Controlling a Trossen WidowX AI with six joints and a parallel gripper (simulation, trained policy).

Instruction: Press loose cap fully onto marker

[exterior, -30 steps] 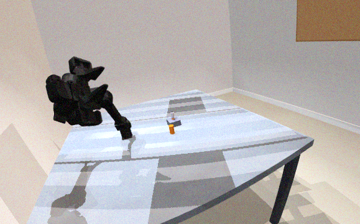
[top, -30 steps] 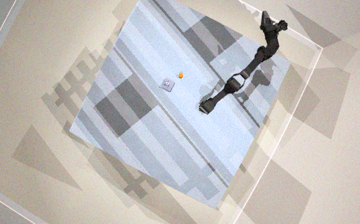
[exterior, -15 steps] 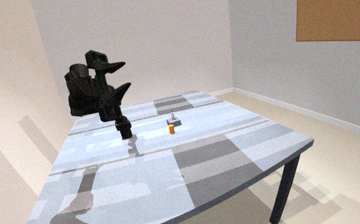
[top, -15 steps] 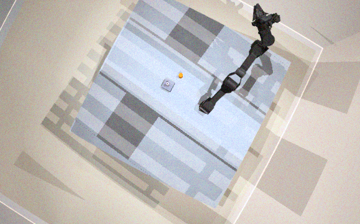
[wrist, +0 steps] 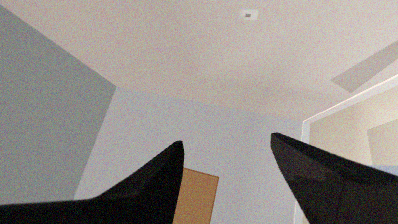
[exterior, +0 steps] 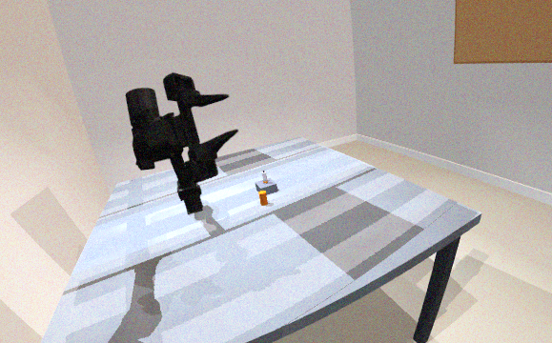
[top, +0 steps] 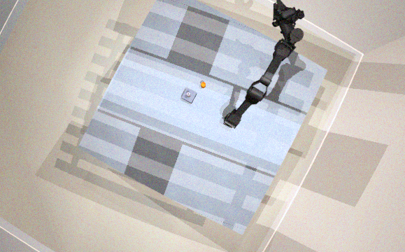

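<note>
My gripper tip is now 15 cm short of the orange cap, 44 cm to the right of it and 40 cm above it. From my gripper tip the other things lie so: holder block 20 cm ahead, 54 cm to the left, 41 cm below.
</note>
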